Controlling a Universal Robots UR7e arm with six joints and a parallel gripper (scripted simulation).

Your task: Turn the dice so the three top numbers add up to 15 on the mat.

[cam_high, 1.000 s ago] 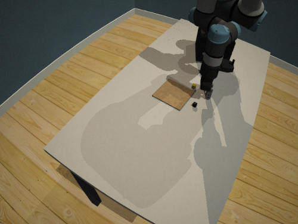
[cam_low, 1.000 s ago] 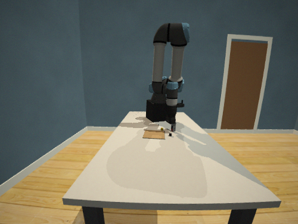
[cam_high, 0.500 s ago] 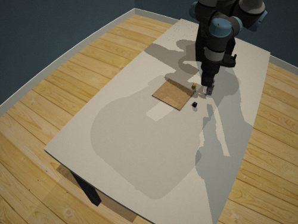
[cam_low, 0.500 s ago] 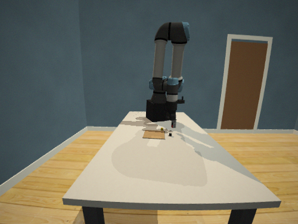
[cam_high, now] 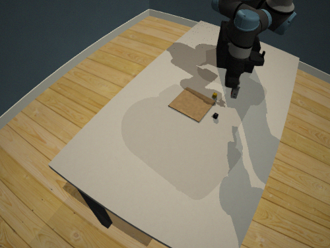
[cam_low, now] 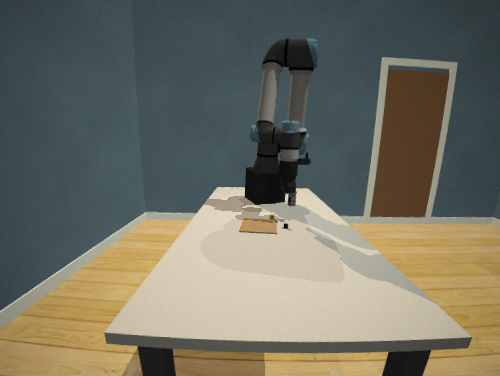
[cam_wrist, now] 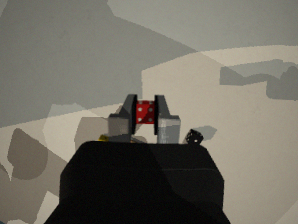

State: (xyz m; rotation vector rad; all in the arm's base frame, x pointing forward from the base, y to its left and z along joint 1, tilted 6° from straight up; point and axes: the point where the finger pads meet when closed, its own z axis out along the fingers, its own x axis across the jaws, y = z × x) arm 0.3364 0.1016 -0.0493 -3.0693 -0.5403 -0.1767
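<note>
Now: hand 60 mm short of the brown mat, 140 mm to the left of it and 90 mm above it. Round my hand: black die 80 mm ahead, 30 mm to the right, 80 mm below; then yellow die 30 mm behind, 80 mm to the right, 80 mm below; then red die 10 mm below.
</note>
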